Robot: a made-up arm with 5 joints.
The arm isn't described. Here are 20 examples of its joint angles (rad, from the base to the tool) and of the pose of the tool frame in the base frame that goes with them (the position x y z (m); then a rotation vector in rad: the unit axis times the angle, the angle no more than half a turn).
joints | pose
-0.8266 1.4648 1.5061 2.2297 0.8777 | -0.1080 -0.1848 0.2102 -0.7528 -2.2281 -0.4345
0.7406 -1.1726 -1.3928 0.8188 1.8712 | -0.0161 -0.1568 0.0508 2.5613 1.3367 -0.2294
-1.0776 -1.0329 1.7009 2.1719 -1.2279 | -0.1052 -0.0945 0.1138 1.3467 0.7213 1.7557
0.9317 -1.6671 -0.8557 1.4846 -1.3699 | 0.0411 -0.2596 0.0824 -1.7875 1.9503 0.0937
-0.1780 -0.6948 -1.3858 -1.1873 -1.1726 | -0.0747 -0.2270 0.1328 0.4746 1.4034 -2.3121
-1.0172 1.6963 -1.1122 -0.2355 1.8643 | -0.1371 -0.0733 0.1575 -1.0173 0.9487 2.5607
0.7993 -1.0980 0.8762 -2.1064 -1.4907 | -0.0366 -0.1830 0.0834 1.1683 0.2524 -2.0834
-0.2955 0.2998 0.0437 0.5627 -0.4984 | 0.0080 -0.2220 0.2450 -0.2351 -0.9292 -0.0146
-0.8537 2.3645 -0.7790 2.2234 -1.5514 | -0.1418 -0.1731 0.1485 -0.0341 2.1136 -0.4184
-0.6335 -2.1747 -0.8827 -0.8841 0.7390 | -0.1403 -0.2137 0.0791 1.4386 -0.6129 -1.7092
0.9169 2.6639 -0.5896 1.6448 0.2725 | 0.0098 -0.1012 0.1725 -0.6193 -1.6424 1.6571
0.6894 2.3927 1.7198 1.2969 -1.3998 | 0.0657 -0.1460 -0.0003 2.1258 -0.7626 -1.5733
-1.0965 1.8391 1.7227 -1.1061 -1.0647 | -0.1029 -0.1351 0.2453 -0.9705 0.1541 -2.8693
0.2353 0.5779 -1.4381 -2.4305 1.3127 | 0.1166 -0.1938 0.0562 1.9957 -0.6210 -0.5016
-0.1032 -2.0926 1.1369 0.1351 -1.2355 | -0.0693 -0.1077 0.2376 -1.4902 -0.7744 -1.9201
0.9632 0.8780 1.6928 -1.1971 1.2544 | -0.0014 -0.2473 0.0966 -1.1016 2.1955 -1.7752
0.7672 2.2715 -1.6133 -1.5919 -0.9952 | 0.0746 -0.1256 0.0553 0.1631 1.3717 0.0460
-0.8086 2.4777 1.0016 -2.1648 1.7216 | -0.0763 -0.1830 0.2694 -0.5297 -1.0032 -0.4319
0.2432 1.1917 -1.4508 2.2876 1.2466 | 0.0737 -0.1459 0.0572 1.9600 -1.3400 -1.6005
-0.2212 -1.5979 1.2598 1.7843 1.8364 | -0.0546 -0.2118 0.1393 -0.3579 1.6780 -0.3604
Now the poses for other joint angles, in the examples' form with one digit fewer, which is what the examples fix.
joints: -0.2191 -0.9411 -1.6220 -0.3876 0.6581
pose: -0.031 -0.227 0.042 1.559 0.807 -0.774
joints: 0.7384 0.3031 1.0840 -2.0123 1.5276
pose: 0.040 -0.251 0.143 -1.732 1.934 -1.441
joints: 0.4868 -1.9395 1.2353 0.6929 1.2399
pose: 0.049 -0.188 0.116 -0.682 1.485 0.041
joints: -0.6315 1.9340 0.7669 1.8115 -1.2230
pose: -0.053 -0.229 0.164 -1.248 2.712 0.443
